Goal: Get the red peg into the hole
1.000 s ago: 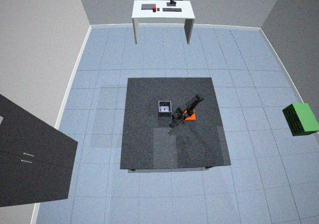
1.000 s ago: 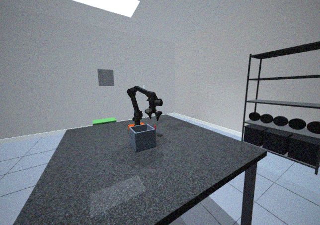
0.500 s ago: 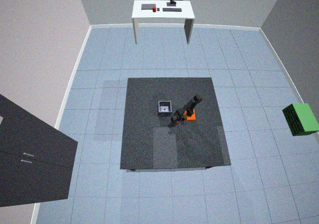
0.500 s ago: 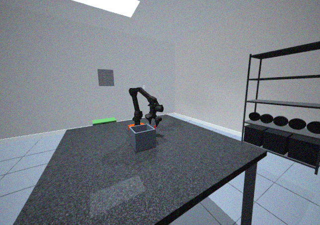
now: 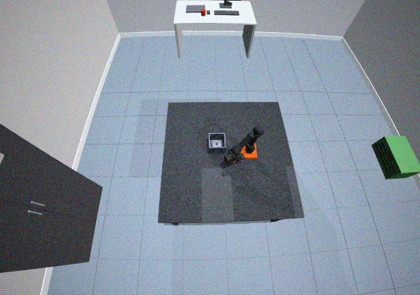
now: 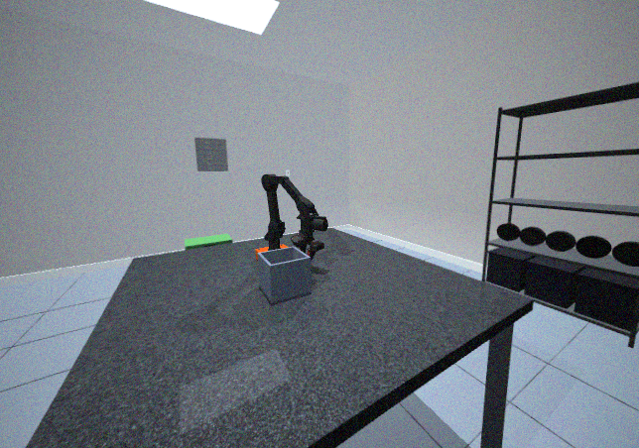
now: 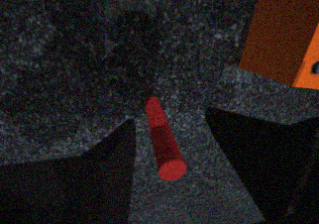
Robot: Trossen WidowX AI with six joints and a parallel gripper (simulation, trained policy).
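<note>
The red peg is 1 cm ahead of my gripper tip and 1 cm to the left of it. Round my gripper tip: plate 20 cm ahead, 15 cm to the right, 1 cm above.
</note>
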